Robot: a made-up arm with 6 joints. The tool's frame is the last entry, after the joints.
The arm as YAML. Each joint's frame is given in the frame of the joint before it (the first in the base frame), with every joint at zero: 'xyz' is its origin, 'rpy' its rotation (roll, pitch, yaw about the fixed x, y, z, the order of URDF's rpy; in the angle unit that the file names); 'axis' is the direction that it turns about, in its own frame. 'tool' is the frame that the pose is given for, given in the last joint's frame.
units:
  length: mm
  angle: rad
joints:
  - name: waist
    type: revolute
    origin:
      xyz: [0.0, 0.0, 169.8]
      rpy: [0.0, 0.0, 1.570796]
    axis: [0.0, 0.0, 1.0]
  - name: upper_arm
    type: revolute
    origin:
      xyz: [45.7, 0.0, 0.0]
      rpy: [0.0, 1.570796, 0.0]
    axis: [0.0, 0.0, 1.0]
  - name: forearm
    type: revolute
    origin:
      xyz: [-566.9, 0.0, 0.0]
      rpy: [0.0, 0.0, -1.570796]
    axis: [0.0, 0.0, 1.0]
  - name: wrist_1
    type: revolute
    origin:
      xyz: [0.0, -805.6, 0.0]
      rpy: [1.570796, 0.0, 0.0]
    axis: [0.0, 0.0, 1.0]
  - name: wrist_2
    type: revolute
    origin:
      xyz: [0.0, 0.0, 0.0]
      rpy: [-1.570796, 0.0, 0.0]
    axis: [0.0, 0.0, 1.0]
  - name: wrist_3
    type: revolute
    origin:
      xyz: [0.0, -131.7, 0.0]
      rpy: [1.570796, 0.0, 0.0]
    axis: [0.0, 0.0, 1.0]
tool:
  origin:
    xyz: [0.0, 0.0, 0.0]
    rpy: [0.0, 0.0, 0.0]
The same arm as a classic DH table. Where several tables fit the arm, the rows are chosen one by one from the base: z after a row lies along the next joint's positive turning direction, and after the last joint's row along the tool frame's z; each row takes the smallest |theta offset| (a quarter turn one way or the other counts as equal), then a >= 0, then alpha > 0; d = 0 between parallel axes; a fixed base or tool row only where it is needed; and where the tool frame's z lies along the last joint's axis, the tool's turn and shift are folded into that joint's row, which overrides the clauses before.
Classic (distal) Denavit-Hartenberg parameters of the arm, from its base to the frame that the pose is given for. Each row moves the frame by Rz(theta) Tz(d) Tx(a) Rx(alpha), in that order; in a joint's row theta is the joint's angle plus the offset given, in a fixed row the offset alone. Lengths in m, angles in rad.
waist: a 0; alpha -1.5708; d 0.1698; theta_offset 0
upper_arm: a 0.5669; alpha 0; d 0; theta_offset -1.5708
forearm: a 0; alpha 1.5708; d 0.0457; theta_offset 1.5708
wrist_1: a 0; alpha -1.5708; d 0.8056; theta_offset 0
wrist_2: a 0; alpha 1.5708; d 0; theta_offset 0
wrist_3: a 0; alpha 0; d 0.1317; theta_offset 0

